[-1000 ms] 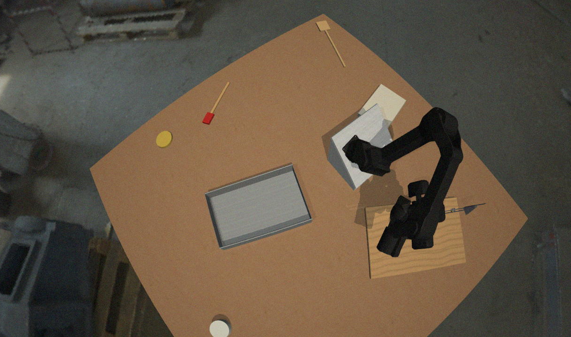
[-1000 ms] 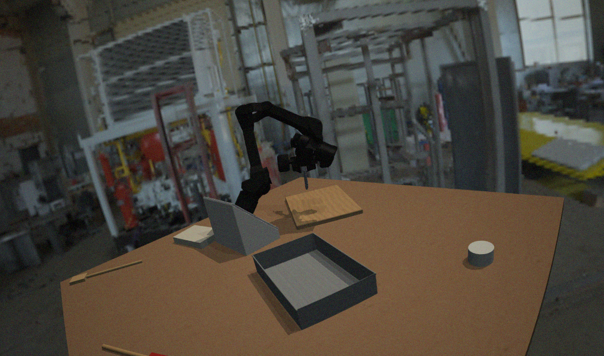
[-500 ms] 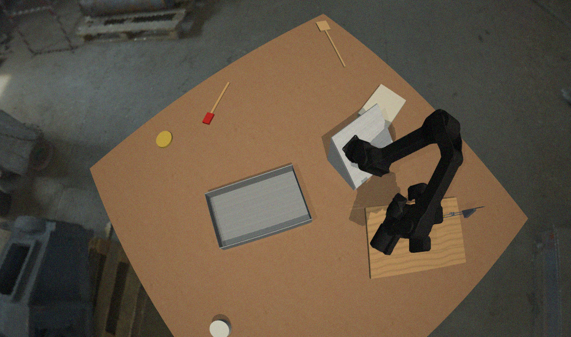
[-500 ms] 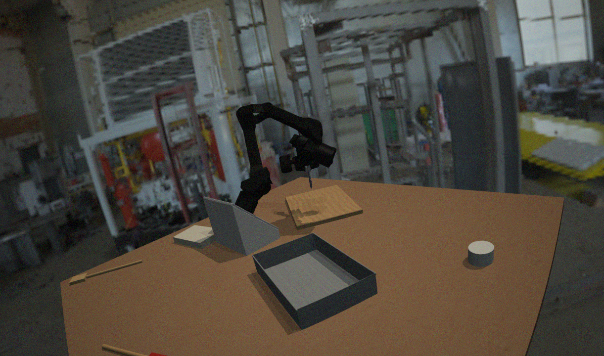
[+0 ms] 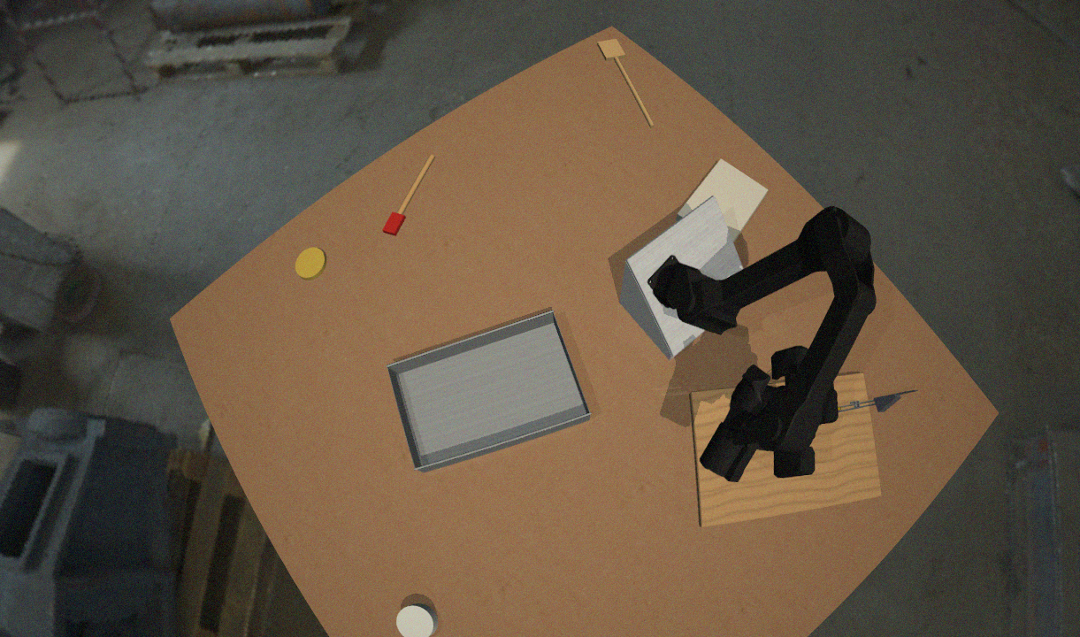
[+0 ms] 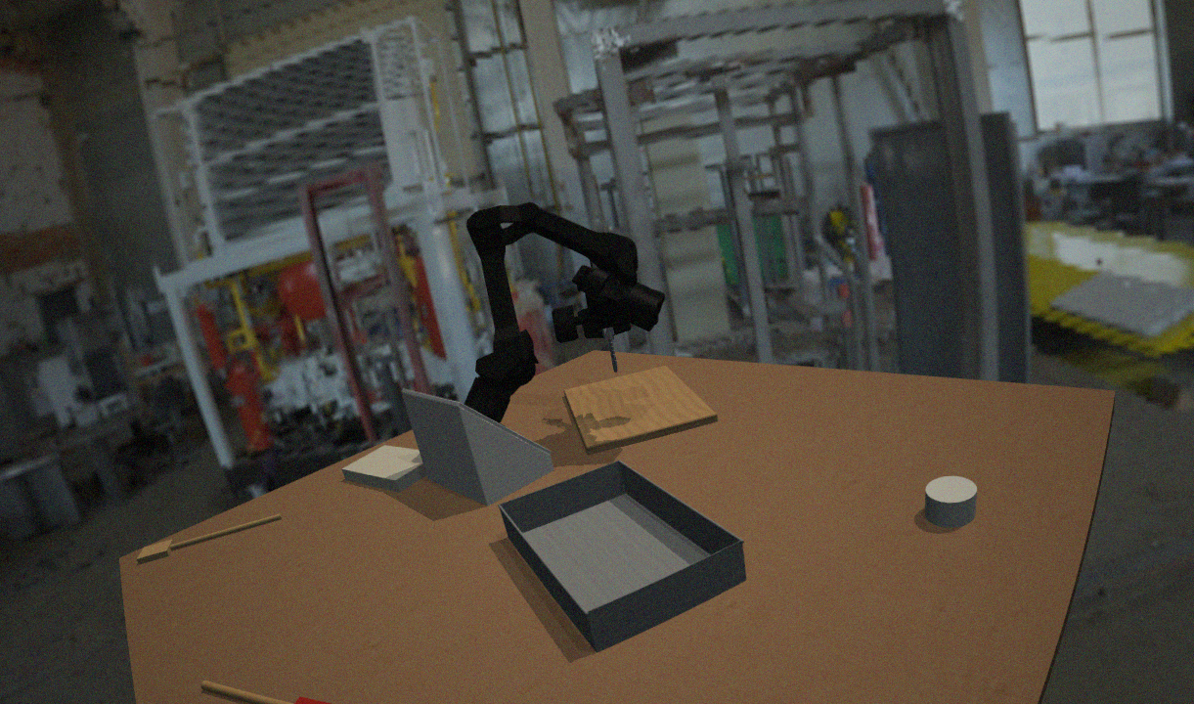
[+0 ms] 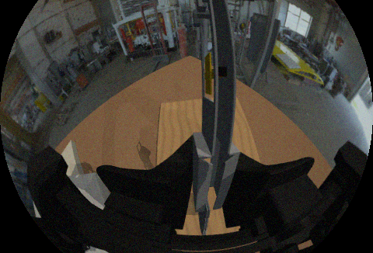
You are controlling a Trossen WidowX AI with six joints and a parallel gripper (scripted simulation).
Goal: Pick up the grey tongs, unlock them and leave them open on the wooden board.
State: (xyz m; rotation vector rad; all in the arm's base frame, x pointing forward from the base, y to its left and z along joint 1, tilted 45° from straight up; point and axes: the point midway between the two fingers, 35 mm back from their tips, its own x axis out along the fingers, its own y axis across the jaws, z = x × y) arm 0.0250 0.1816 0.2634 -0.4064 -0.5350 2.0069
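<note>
The wooden board is 10 mm ahead of my gripper tip, 20 mm to the left of it and 150 mm below it. From my gripper tip the other things lie so: roasting tin: 310 mm ahead, 440 mm to the right, 130 mm below; cream slab: 280 mm behind, 380 mm to the right, 150 mm below; white cylinder: 690 mm ahead, 230 mm to the right, 140 mm below.
</note>
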